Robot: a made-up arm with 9 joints. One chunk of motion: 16 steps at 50 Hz.
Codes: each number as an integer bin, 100 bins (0 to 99) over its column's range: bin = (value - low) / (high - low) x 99, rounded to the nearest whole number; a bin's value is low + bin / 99 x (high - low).
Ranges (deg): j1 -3.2..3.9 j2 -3.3..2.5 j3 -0.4..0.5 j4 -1..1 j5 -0.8..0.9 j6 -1.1..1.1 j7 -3.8..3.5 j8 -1.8..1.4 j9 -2.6..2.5
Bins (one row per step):
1: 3 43 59 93 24 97 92 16 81
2: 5 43 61 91 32 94 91 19 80
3: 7 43 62 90 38 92 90 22 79
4: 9 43 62 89 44 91 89 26 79
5: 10 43 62 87 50 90 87 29 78
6: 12 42 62 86 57 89 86 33 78
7: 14 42 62 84 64 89 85 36 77
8: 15 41 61 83 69 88 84 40 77
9: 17 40 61 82 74 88 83 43 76
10: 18 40 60 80 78 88 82 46 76
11: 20 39 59 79 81 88 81 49 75
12: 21 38 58 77 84 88 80 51 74
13: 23 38 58 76 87 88 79 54 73
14: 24 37 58 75 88 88 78 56 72
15: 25 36 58 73 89 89 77 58 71
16: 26 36 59 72 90 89 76 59 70
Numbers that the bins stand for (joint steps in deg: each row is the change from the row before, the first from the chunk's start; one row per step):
1: -2.985 -0.781 0.136 0.879 -0.388 1.056 2.984 -1.283 1.573
2: -2.841 -0.781 0.155 0.838 -0.251 0.989 2.910 -1.186 1.521
3: -2.698 -0.781 0.164 0.818 -0.147 0.944 2.836 -1.089 1.470
4: -2.555 -0.781 0.164 0.798 -0.044 0.922 2.763 -0.960 1.470
5: -2.483 -0.781 0.164 0.758 0.059 0.900 2.615 -0.863 1.418
6: -2.339 -0.839 0.164 0.737 0.179 0.878 2.541 -0.733 1.418
7: -2.196 -0.839 0.164 0.697 0.299 0.878 2.468 -0.636 1.367
8: -2.124 -0.898 0.155 0.677 0.385 0.856 2.394 -0.507 1.367
9: -1.981 -0.957 0.155 0.657 0.471 0.856 2.320 -0.410 1.315
10: -1.909 -0.957 0.145 0.616 0.539 0.856 2.246 -0.313 1.315
11: -1.766 -1.015 0.136 0.596 0.591 0.856 2.173 -0.216 1.264
12: -1.694 -1.074 0.127 0.556 0.642 0.856 2.099 -0.152 1.212
13: -1.551 -1.074 0.127 0.535 0.694 0.856 2.025 -0.055 1.161
14: -1.479 -1.132 0.127 0.515 0.711 0.856 1.952 0.010 1.109
15: -1.407 -1.191 0.127 0.475 0.728 0.878 1.878 0.075 1.058
16: -1.335 -1.191 0.136 0.455 0.745 0.878 1.804 0.107 1.006

